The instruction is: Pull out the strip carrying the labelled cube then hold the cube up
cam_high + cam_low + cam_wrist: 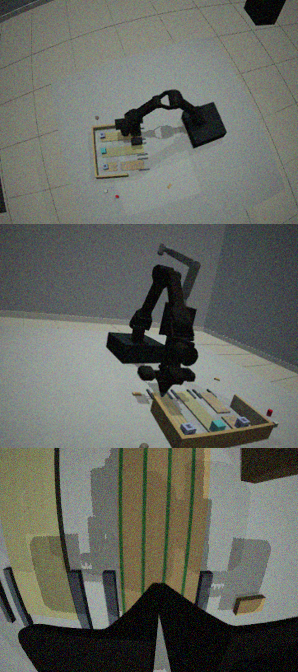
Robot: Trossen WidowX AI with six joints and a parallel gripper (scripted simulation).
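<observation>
My gripper tip is 100 mm short of the strip and 10 mm to the left of it. Round my gripper tip: red piece: 200 mm ahead, 360 mm to the left, 10 mm above.
</observation>
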